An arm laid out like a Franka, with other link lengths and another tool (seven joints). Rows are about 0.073 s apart.
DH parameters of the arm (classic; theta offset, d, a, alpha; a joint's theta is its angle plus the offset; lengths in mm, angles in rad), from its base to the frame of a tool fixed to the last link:
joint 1: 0 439.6 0 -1.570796
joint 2: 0 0 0 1.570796
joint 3: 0 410.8 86.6 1.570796
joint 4: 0 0 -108.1 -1.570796
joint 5: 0 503 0 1.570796
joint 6: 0 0 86.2 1.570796
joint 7: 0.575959 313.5 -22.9 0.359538
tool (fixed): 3.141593 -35.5 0 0
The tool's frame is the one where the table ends.
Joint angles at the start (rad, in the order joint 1, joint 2, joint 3, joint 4, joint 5, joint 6, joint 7): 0.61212, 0.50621, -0.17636, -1.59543, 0.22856, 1.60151, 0.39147
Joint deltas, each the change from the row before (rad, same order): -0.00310, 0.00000, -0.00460, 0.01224, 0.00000, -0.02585, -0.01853; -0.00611, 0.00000, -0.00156, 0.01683, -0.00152, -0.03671, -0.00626; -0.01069, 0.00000, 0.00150, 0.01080, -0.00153, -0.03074, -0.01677; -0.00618, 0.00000, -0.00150, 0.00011, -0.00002, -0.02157, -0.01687; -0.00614, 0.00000, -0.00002, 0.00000, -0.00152, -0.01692, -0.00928; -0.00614, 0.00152, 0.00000, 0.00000, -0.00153, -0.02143, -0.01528; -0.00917, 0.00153, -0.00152, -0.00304, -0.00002, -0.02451, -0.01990
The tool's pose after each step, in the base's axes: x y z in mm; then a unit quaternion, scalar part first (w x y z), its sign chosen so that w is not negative. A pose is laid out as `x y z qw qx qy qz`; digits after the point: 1 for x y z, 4 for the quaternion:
590.7 358.4 333.8 0.1800 -0.3142 -0.9302 -0.0600
590.2 353.2 343.8 0.1883 -0.3131 -0.9292 -0.0550
589.5 346.1 350.9 0.1984 -0.3087 -0.9288 -0.0521
586.7 339.1 353.0 0.2087 -0.3049 -0.9280 -0.0487
584.6 333.3 354.7 0.2161 -0.3035 -0.9269 -0.0451
581.3 326.8 355.9 0.2267 -0.2996 -0.9259 -0.0406
577.5 317.3 356.6 0.2403 -0.2963 -0.9237 -0.0362

